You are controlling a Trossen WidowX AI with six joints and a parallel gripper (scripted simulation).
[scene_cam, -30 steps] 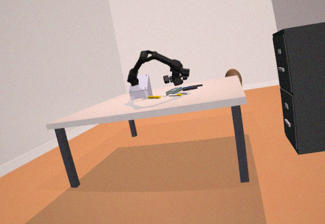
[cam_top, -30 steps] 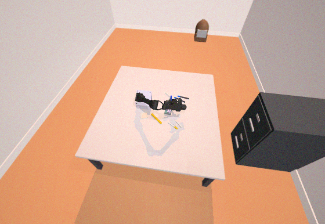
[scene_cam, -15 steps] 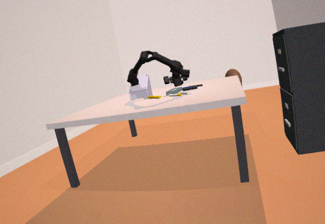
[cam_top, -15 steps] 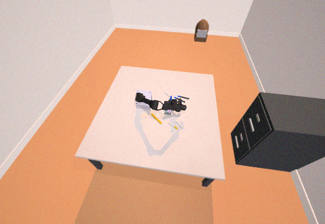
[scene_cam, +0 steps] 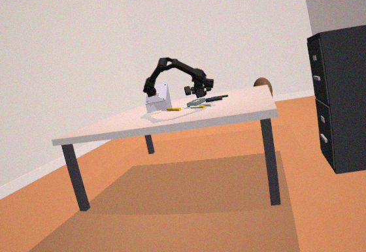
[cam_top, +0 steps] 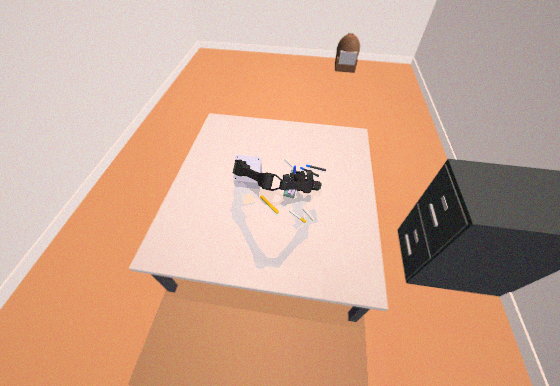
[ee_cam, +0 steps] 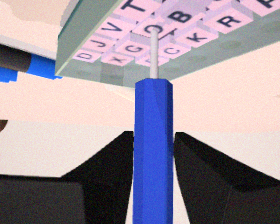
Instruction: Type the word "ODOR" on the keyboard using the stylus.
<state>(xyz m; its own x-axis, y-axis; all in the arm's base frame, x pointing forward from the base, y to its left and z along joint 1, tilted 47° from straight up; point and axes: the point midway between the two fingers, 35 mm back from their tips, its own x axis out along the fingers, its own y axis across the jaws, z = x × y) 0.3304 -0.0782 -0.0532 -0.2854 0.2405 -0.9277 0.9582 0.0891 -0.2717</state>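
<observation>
The black marker is 12 cm ahead of my gripper tip, 5 cm to the right of it and 6 cm below it. Also, from my gripper tip: notepad (29 cm behind, 16 cm to the right, 6 cm below); then blue stylus (1 cm below); then yellow pencil (15 cm behind, 20 cm to the right, 6 cm below).
</observation>
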